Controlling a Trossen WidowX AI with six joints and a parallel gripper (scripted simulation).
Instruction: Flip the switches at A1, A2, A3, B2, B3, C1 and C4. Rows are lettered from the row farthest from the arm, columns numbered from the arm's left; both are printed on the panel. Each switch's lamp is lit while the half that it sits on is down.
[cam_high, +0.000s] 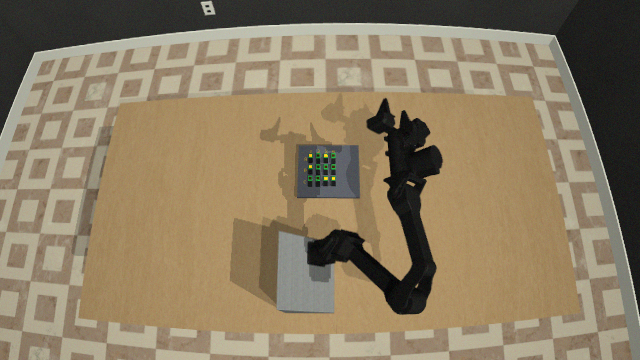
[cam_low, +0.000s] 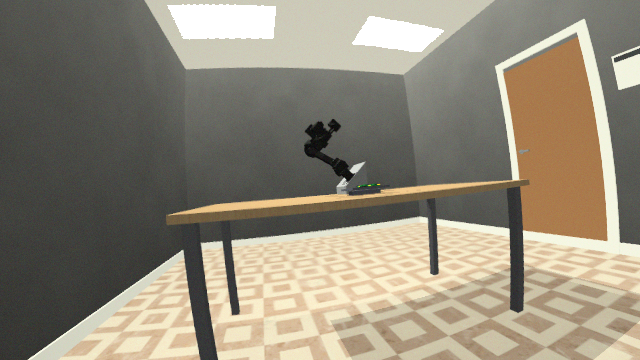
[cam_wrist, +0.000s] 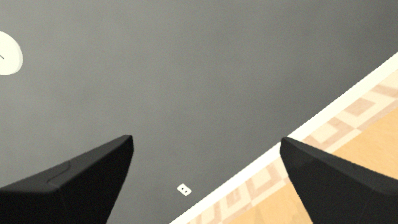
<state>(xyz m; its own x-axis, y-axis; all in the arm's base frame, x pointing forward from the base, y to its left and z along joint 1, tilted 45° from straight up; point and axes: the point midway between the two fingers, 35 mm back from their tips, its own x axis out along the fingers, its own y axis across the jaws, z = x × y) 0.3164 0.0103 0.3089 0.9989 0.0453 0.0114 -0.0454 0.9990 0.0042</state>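
Now: the switch A1 10 mm ahead of my hand, 240 mm to the left of it and 280 mm below it. From my hand the other things lie so: switch A4: 10 mm ahead, 160 mm to the left, 280 mm below; switch C4: 70 mm behind, 160 mm to the left, 280 mm below; switch B4: 30 mm behind, 160 mm to the left, 280 mm below.
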